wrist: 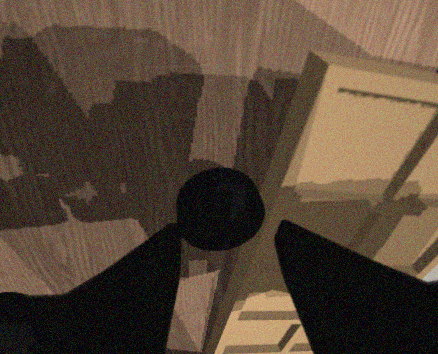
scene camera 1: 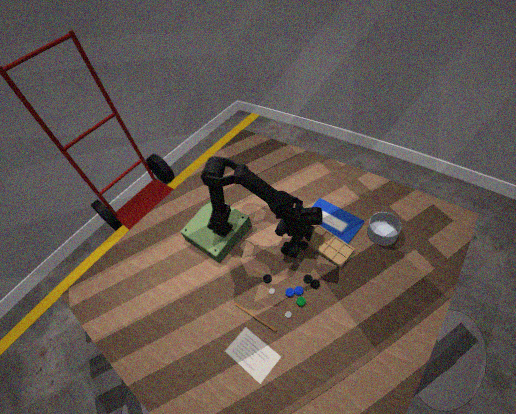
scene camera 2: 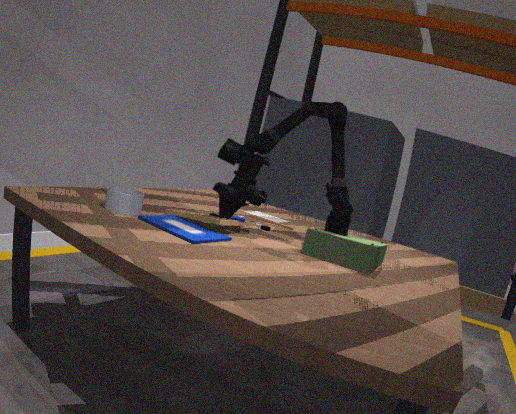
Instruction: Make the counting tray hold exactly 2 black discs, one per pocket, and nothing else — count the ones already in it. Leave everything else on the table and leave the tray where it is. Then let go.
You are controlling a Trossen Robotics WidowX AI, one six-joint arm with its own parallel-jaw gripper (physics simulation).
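Observation:
My gripper is shut on a black disc, which shows between the fingertips in the wrist view. It is above the table, at the left side of the wooden counting tray in the first scene view. The tray's visible pockets show no disc; part of the tray is outside the wrist view. Three black discs lie on the table: one alone, and two close together, one beside another.
Two blue discs, a green disc and two small white discs lie near the black ones. A thin rod and paper lie farther off. A blue board and a round bowl stand beyond the tray.

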